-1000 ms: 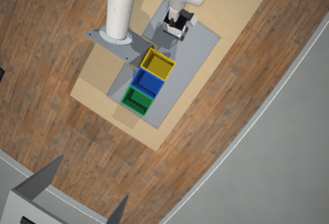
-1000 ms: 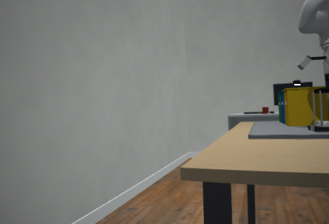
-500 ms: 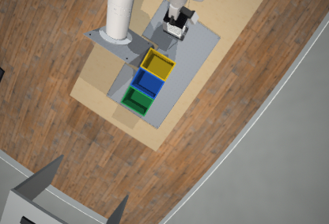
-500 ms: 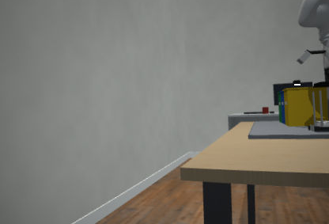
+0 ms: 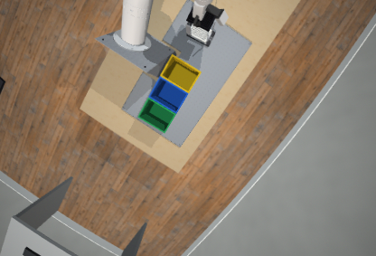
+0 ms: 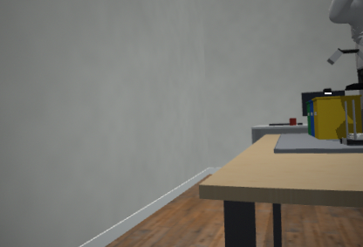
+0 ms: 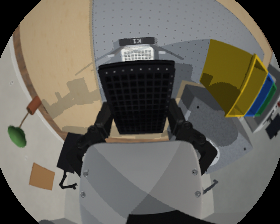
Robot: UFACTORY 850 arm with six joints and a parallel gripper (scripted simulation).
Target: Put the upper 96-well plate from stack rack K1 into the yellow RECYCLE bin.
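Right now the yellow bin is 280 mm to the right of my hand, 120 mm below it and 90 mm ahead of it. The rest, counted from my hand: green bin 540 mm to the right, 130 mm ahead, 120 mm below; then blue bin 410 mm to the right, 120 mm below, 110 mm ahead; then black 96-well plate 10 mm below.
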